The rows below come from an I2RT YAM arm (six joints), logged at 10 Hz.
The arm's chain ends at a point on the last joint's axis. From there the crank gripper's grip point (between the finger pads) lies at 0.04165 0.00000 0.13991 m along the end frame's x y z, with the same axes.
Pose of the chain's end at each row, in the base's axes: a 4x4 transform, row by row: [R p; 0 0 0 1], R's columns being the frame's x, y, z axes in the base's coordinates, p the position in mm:
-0.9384 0.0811 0.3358 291.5; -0.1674 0.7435 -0.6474 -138.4; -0.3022 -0.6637 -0.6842 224.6; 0 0 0 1
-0.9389 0.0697 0.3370 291.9; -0.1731 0.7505 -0.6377 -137.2; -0.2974 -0.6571 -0.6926 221.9; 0 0 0 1
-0.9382 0.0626 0.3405 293.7; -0.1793 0.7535 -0.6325 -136.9; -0.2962 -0.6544 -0.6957 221.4; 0 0 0 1
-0.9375 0.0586 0.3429 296.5; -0.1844 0.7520 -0.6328 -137.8; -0.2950 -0.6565 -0.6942 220.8; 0 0 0 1
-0.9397 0.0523 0.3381 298.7; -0.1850 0.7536 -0.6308 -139.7; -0.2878 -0.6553 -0.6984 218.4; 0 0 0 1
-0.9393 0.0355 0.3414 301.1; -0.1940 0.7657 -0.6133 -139.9; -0.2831 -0.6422 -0.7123 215.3; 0 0 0 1
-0.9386 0.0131 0.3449 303.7; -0.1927 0.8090 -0.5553 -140.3; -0.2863 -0.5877 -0.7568 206.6; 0 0 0 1
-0.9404 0.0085 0.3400 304.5; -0.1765 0.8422 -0.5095 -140.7; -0.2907 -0.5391 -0.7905 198.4; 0 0 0 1
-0.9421 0.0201 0.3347 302.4; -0.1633 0.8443 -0.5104 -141.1; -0.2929 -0.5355 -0.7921 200.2; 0 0 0 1
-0.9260 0.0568 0.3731 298.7; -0.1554 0.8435 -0.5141 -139.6; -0.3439 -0.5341 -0.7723 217.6; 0 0 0 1
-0.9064 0.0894 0.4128 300.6; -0.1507 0.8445 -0.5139 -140.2; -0.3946 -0.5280 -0.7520 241.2; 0 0 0 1
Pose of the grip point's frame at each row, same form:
-0.9384 0.0811 0.3358 299.4; -0.1674 0.7435 -0.6474 -235.9; -0.3022 -0.6637 -0.6842 116.3; 0 0 0 1
-0.9389 0.0697 0.3370 299.9; -0.1731 0.7505 -0.6377 -233.6; -0.2974 -0.6571 -0.6926 112.6; 0 0 0 1
-0.9382 0.0626 0.3405 302.3; -0.1793 0.7535 -0.6325 -232.9; -0.2962 -0.6544 -0.6957 111.7; 0 0 0 1
-0.9375 0.0586 0.3429 305.4; -0.1844 0.7520 -0.6328 -234.0; -0.2950 -0.6565 -0.6942 111.4; 0 0 0 1
-0.9397 0.0523 0.3381 306.9; -0.1850 0.7536 -0.6308 -235.7; -0.2878 -0.6553 -0.6984 108.7; 0 0 0 1
-0.9393 0.0355 0.3414 309.7; -0.1940 0.7657 -0.6133 -233.8; -0.2831 -0.6422 -0.7123 103.9; 0 0 0 1
-0.9386 0.0131 0.3449 312.9; -0.1927 0.8090 -0.5553 -226.0; -0.2863 -0.5877 -0.7568 88.8; 0 0 0 1
-0.9404 0.0085 0.3400 312.9; -0.1765 0.8422 -0.5095 -219.3; -0.2907 -0.5391 -0.7905 75.7; 0 0 0 1
-0.9421 0.0201 0.3347 310.0; -0.1633 0.8443 -0.5104 -219.3; -0.2929 -0.5355 -0.7921 77.2; 0 0 0 1
-0.9260 0.0568 0.3731 312.3; -0.1554 0.8435 -0.5141 -218.0; -0.3439 -0.5341 -0.7723 95.2; 0 0 0 1
-0.9064 0.0894 0.4128 320.6; -0.1507 0.8445 -0.5139 -218.4; -0.3946 -0.5280 -0.7520 119.6; 0 0 0 1

